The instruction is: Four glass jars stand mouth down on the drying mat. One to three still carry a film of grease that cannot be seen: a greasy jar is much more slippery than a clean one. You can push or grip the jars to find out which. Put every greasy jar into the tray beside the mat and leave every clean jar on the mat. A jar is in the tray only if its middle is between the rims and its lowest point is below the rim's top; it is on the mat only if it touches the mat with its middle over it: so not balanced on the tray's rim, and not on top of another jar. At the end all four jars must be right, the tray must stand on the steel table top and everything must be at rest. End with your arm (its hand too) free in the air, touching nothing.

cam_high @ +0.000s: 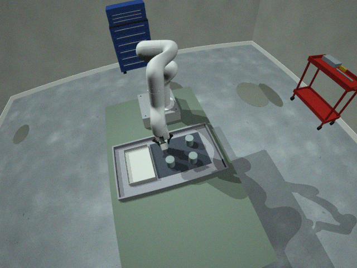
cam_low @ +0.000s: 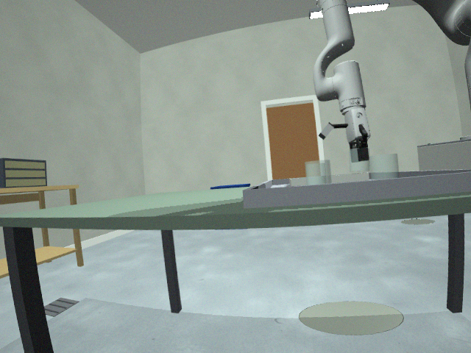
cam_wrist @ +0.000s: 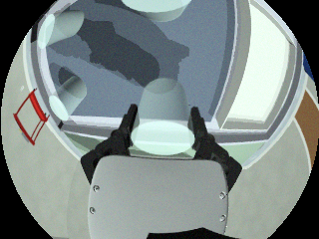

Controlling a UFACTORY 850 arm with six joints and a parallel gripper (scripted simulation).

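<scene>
The white tray lies 220 mm to the right of my hand, 80 mm below it and 80 mm ahead of it. From my hand the other things lie so: rimmed steel table top 90 mm below, 90 mm ahead, 10 mm to the right; then dark drying mat 100 mm to the left, 90 mm below, 80 mm ahead.
</scene>
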